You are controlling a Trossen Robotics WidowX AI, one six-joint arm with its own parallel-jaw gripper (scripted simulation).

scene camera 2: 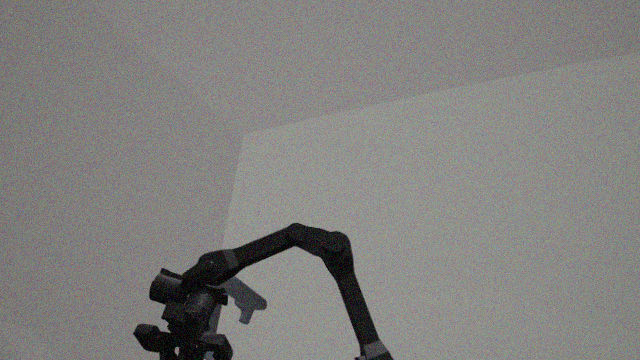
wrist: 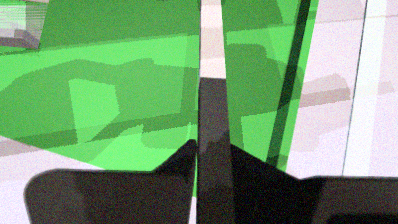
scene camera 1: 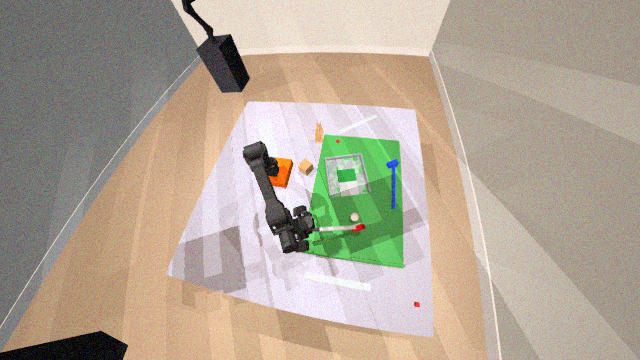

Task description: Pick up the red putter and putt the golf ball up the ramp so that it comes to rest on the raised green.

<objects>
same spot on green mat: [wrist: 120, 92] = [scene camera 1: 323, 216]
</objects>
